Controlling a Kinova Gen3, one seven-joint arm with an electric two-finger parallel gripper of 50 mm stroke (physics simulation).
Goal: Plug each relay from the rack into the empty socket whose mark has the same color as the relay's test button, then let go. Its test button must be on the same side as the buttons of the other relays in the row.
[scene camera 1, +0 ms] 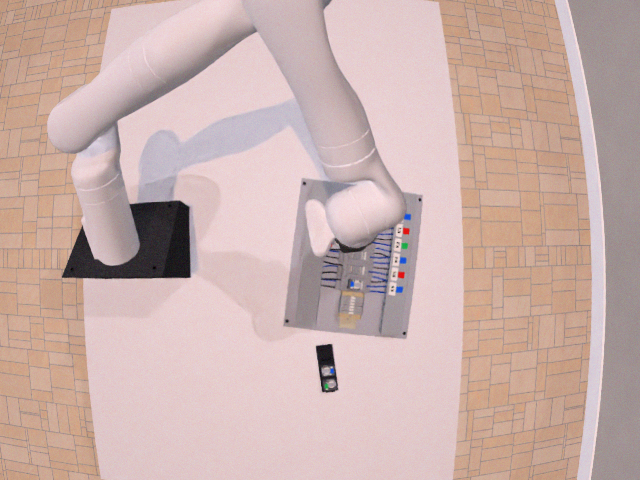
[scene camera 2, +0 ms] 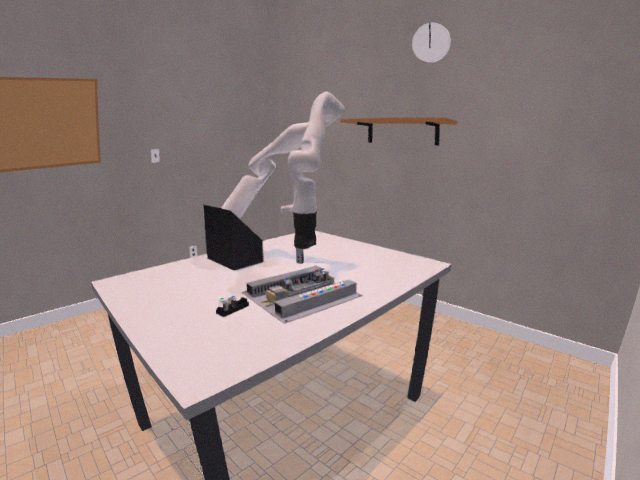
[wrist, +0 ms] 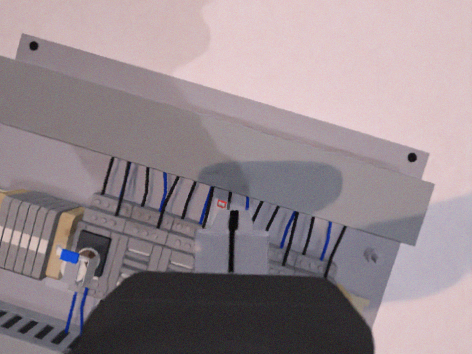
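Seen in the pictures: gripper, fingertip midpoint: point(scene camera 2: 300, 263) point(wrist: 234, 231); arm's base, link origin: point(scene camera 1: 118, 248) point(scene camera 2: 227, 217).
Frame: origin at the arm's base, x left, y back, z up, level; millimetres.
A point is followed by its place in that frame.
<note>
The gripper point(scene camera 2: 299, 261) @(y -415, x 39, z -102 mm) point(wrist: 233, 220) @(y -415, x 39, z -102 mm) is shut and empty, pads together, above the socket row point(scene camera 1: 356, 269) @(y -466, x -22, z -170 mm) point(wrist: 140, 250) @(y -453, x -21, z -162 mm). Behind its fingers a clear relay point(wrist: 220, 212) with a small red-edged part shows in the wrist view; most of it is hidden, so its seating cannot be told. A relay with a blue button point(scene camera 1: 355, 284) @(y -460, x -53, z -126 mm) point(wrist: 82, 262) @(y -455, x -45, z -126 mm) stands upright in the end socket beside the terminal blocks. The black rack point(scene camera 1: 324, 353) @(y -404, x -205, z -191 mm) holds a blue-button relay point(scene camera 1: 327, 370) @(y -408, x -235, z -147 mm) and a green-button relay point(scene camera 1: 329, 384) @(y -413, x -267, z -147 mm). Coloured marks point(scene camera 1: 402, 260) @(y -561, x -3, z -151 mm) run along the right duct.
The grey panel point(scene camera 1: 293, 312) @(y -337, x -115, z -191 mm) point(wrist: 150, 85) @(y -337, x -42, z -191 mm) carries raised wiring ducts point(scene camera 1: 310, 289) @(y -371, x -65, z -151 mm) point(wrist: 125, 122) @(y -369, x -42, z -151 mm) on both sides. Beige terminal blocks point(scene camera 1: 352, 304) @(y -457, x -95, z -147 mm) point(wrist: 30, 237) @(y -454, x -91, z -148 mm) stand at one end of the row. Thin black and blue wires run between the sockets and ducts. The arm hides the panel's far end from above.
</note>
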